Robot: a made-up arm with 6 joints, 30 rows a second.
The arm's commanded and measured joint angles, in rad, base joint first. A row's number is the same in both.
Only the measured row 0 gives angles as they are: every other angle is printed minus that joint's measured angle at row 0.
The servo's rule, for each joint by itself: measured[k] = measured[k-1] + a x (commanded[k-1-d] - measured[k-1]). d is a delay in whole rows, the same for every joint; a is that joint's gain. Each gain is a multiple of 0.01, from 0.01 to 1. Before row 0 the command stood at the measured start. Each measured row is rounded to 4 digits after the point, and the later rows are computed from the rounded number. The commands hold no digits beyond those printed.
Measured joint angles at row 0: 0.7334 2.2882 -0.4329 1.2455 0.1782 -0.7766
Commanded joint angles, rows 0 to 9: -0.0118 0.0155 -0.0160 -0.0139 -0.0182 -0.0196; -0.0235 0.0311 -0.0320 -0.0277 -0.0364 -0.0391; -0.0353 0.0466 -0.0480 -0.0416 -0.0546 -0.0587; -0.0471 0.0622 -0.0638 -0.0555 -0.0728 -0.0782; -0.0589 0.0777 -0.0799 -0.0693 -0.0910 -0.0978; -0.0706 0.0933 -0.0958 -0.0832 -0.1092 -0.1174; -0.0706 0.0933 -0.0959 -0.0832 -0.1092 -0.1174; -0.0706 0.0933 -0.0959 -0.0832 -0.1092 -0.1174; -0.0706 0.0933 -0.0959 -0.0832 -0.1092 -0.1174; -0.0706 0.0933 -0.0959 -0.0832 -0.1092 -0.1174
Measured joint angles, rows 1 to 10: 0.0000 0.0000 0.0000 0.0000 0.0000 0.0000; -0.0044 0.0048 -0.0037 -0.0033 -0.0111 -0.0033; -0.0115 0.0130 -0.0102 -0.0092 -0.0265 -0.0094; -0.0203 0.0234 -0.0189 -0.0170 -0.0436 -0.0178; -0.0302 0.0354 -0.0292 -0.0262 -0.0614 -0.0281; -0.0408 0.0485 -0.0409 -0.0365 -0.0795 -0.0399; -0.0518 0.0624 -0.0535 -0.0477 -0.0976 -0.0531; -0.0588 0.0720 -0.0633 -0.0562 -0.1047 -0.0640; -0.0632 0.0786 -0.0708 -0.0627 -0.1074 -0.0731; -0.0659 0.0832 -0.0766 -0.0676 -0.1085 -0.0806
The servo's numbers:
d 1
a 0.37 0.31 0.23 0.24 0.61 0.17

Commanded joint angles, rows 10 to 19: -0.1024 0.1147 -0.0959 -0.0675 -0.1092 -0.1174; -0.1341 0.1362 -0.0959 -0.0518 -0.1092 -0.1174; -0.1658 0.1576 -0.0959 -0.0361 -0.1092 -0.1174; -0.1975 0.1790 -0.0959 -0.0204 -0.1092 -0.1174; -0.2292 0.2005 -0.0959 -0.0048 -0.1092 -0.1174; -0.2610 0.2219 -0.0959 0.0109 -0.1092 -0.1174; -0.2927 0.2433 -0.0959 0.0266 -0.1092 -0.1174; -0.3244 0.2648 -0.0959 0.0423 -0.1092 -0.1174; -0.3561 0.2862 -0.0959 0.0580 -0.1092 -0.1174; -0.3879 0.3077 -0.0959 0.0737 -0.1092 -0.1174
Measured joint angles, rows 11 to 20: -0.0676 0.0863 -0.0810 -0.0713 -0.1089 -0.0869; -0.0805 0.0951 -0.0844 -0.0704 -0.1091 -0.0921; -0.1003 0.1078 -0.0870 -0.0659 -0.1092 -0.0964; -0.1245 0.1232 -0.0890 -0.0587 -0.1092 -0.1000; -0.1515 0.1405 -0.0906 -0.0495 -0.1092 -0.1030; -0.1802 0.1591 -0.0918 -0.0388 -0.1092 -0.1054; -0.2101 0.1786 -0.0927 -0.0269 -0.1092 -0.1074; -0.2407 0.1987 -0.0934 -0.0141 -0.1092 -0.1091; -0.2717 0.2192 -0.0940 -0.0006 -0.1092 -0.1105; -0.3029 0.2400 -0.0944 0.0135 -0.1092 -0.1117
